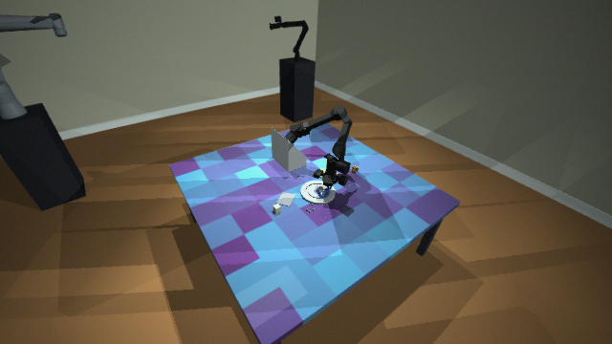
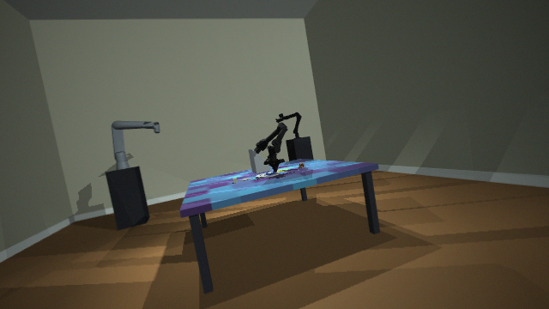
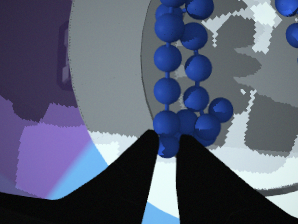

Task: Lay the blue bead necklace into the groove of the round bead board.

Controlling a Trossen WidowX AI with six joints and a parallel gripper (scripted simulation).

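My gripper tip is now 3 cm past the round white bead board, 6 cm to the left of it and 1 cm above it. Also, from my gripper tip: cream cube (5 cm behind, 34 cm to the right); yellow patch (13 cm behind, 10 cm to the left, 2 cm below); flat grey square (9 cm behind, 24 cm to the right, 2 cm below).
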